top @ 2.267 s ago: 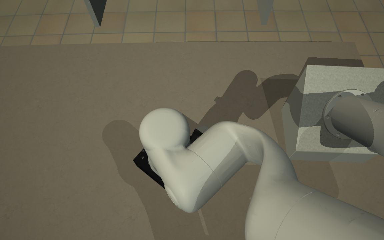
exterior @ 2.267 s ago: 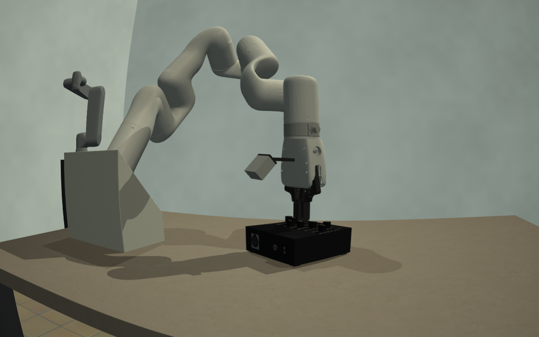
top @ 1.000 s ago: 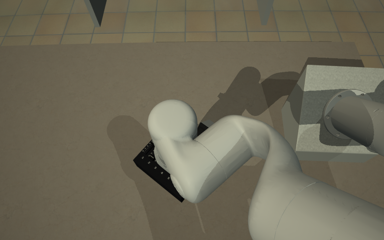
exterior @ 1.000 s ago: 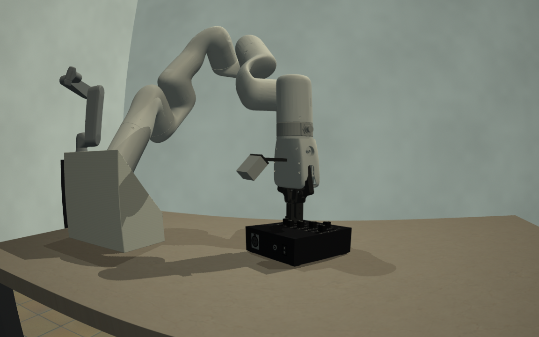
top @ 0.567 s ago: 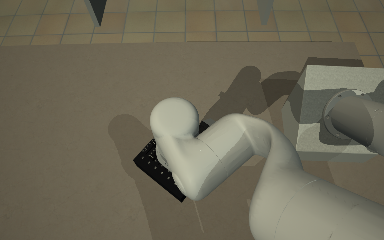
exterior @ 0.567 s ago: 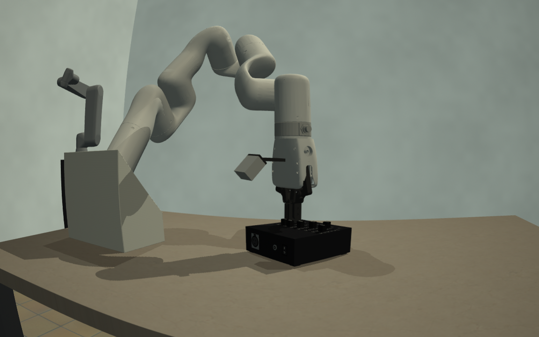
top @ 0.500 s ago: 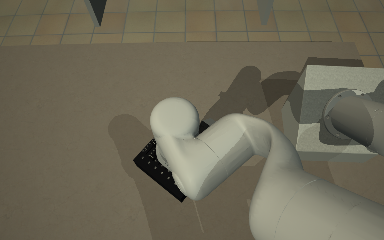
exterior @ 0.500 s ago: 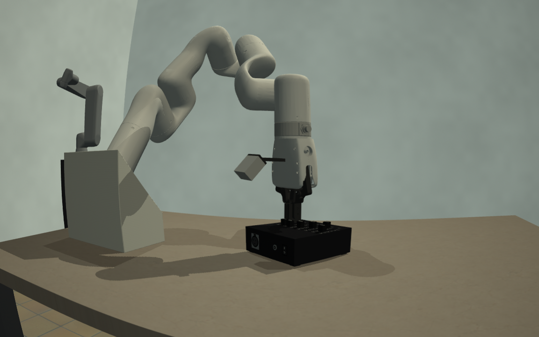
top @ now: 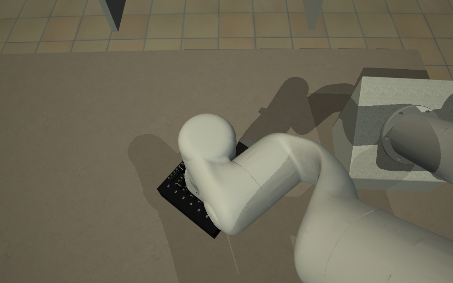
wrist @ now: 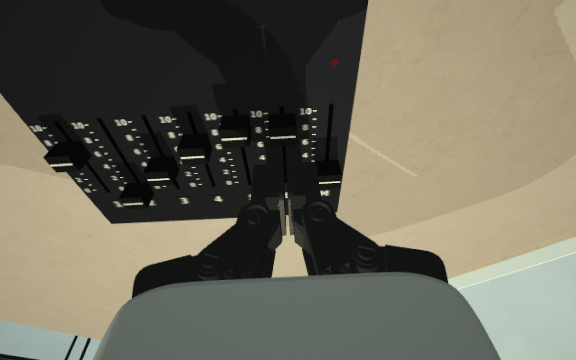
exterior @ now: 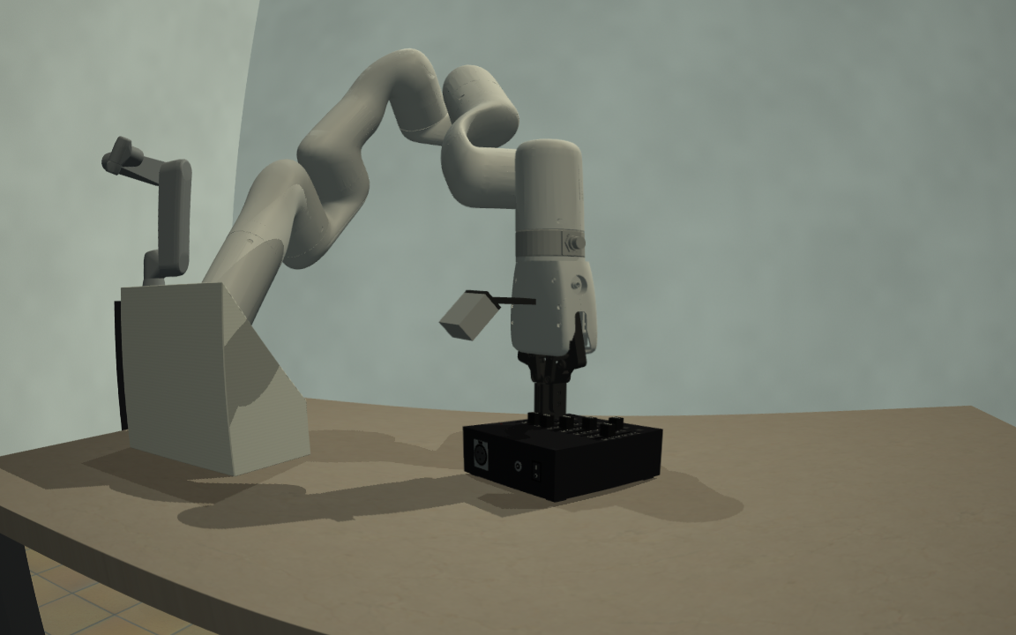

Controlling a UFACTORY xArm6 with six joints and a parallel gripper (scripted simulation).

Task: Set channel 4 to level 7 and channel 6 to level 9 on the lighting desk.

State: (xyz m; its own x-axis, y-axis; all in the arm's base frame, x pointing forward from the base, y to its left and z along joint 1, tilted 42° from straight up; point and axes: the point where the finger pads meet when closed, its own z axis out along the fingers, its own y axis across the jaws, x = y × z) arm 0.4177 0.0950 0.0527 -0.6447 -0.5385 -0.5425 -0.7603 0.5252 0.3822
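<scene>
Now: hand 2 cm to the left of the channel 6 cap, 1 cm past it and 1 cm above it. Round my hand: channel 4 cap 4 cm to the right, 3 cm ahead, 1 cm below; then master fader cap 2 cm to the left, 1 cm below, 1 cm behind; then channel 5 cap 3 cm to the right, 1 cm below.
</scene>
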